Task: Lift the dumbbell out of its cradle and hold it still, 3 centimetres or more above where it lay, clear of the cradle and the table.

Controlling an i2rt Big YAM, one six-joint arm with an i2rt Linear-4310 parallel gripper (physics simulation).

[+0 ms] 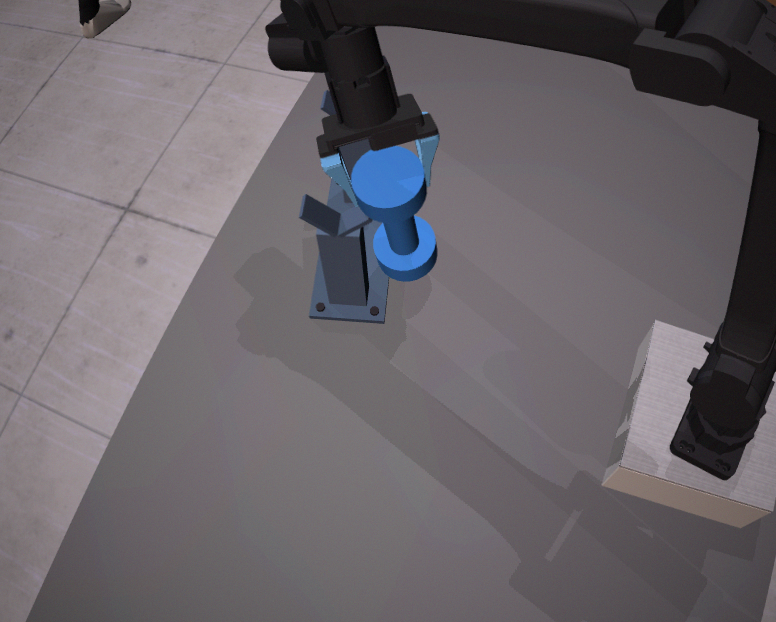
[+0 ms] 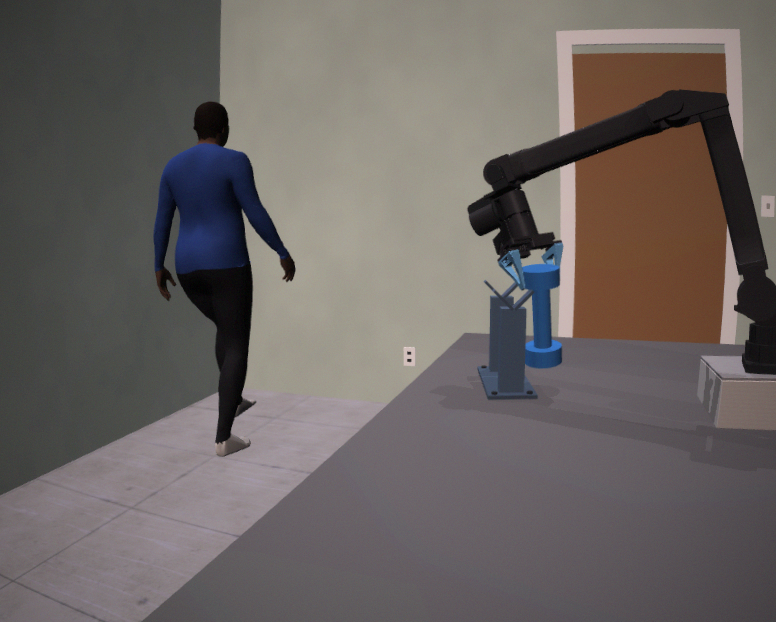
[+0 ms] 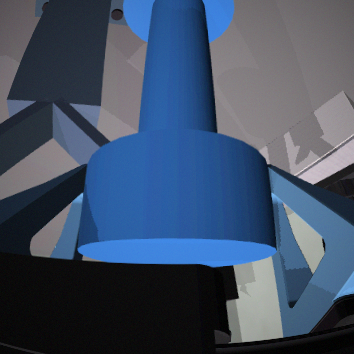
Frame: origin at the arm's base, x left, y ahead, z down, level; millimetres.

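Seen in the pictures: gripper, between the fingertips: [image 1: 392,194] [image 2: 541,286] [image 3: 177,175]; arm's base, origin of its link: [image 1: 715,425] [image 2: 766,367] [image 3: 333,182].
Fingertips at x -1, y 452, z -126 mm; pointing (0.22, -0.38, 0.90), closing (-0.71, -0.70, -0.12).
Pixels of each thing's middle, then the offset from my fingertips to it. Level surfaces: height alone.
- blue dumbbell, middle of its body: [image 3: 177,71] [image 1: 398,218] [image 2: 541,315] dx -11, dy +0, dz +62 mm
- grey-blue cradle, middle of its body: [image 1: 351,201] [image 2: 506,334] dx -30, dy +82, dz +111 mm
- grey table, height of its surface: dz +218 mm
The blue dumbbell [image 1: 402,234] [image 2: 542,317] [image 3: 177,80] hangs nearly upright, one round end up and the other down. My gripper [image 1: 391,193] [image 2: 538,275] [image 3: 177,175] is shut on its upper end, with one light-blue finger on each side. The grey-blue cradle [image 1: 343,268] [image 2: 511,349] [image 3: 60,55], two posts with V-shaped tops on a bolted base, stands right beside the dumbbell. The dumbbell is out of the V tops. Its lower end appears above the table. Whether the dumbbell or a finger touches a V arm is hard to tell.
The grey table [image 1: 259,453] [image 2: 453,518] has its edge left of the cradle. The arm's base stands on a pale block [image 1: 680,495] [image 2: 744,403] at the right. A person in blue [image 2: 210,207] is on the floor beyond the table. A brown door [image 2: 647,194] is behind.
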